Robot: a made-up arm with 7 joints.
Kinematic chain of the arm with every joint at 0, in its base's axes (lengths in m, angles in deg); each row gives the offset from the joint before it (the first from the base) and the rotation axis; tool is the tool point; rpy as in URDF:
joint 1: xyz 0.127 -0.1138 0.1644 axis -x
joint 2: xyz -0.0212 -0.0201 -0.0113 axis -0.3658 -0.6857 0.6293
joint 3: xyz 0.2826 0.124 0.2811 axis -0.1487 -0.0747 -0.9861
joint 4: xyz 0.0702 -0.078 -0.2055 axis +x
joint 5: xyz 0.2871 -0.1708 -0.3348 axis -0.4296 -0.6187 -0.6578
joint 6: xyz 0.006 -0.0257 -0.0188 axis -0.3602 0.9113 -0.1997
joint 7: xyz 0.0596 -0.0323 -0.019 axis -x
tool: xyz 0.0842 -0.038 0.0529 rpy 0 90 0
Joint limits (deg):
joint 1: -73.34..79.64
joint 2: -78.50..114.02
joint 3: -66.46..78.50
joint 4: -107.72..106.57
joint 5: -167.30..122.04
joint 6: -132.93..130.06
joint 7: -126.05..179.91
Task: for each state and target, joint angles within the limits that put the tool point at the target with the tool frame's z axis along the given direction. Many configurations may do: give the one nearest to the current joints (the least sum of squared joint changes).
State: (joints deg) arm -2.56 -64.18 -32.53 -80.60 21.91 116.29 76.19
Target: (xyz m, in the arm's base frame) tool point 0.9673 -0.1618 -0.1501 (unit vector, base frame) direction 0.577 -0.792 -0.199
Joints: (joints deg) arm 16.20 -6.46 -56.10 -34.42 16.76 111.57 116.45
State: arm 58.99 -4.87 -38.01 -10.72 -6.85 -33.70 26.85
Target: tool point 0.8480 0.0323 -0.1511 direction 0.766 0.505 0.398
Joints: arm 21.68 3.11 -36.92 19.49 7.95 -34.52 33.07
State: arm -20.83 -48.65 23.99 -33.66 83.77 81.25 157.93
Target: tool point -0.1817 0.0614 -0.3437 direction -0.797 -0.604 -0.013
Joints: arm -67.50 -56.79 40.55 -12.17 93.87 83.35 166.23
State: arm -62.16 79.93 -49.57 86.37 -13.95 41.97 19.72
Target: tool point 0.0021 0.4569 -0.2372 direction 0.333 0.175 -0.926
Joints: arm -33.26 108.11 -66.46 102.47 28.26 83.85 17.19
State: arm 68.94 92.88 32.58 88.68 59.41 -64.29 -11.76
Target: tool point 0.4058 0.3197 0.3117 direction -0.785 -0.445 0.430
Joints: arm 17.81 92.38 27.76 43.99 49.96 -84.49 -33.26
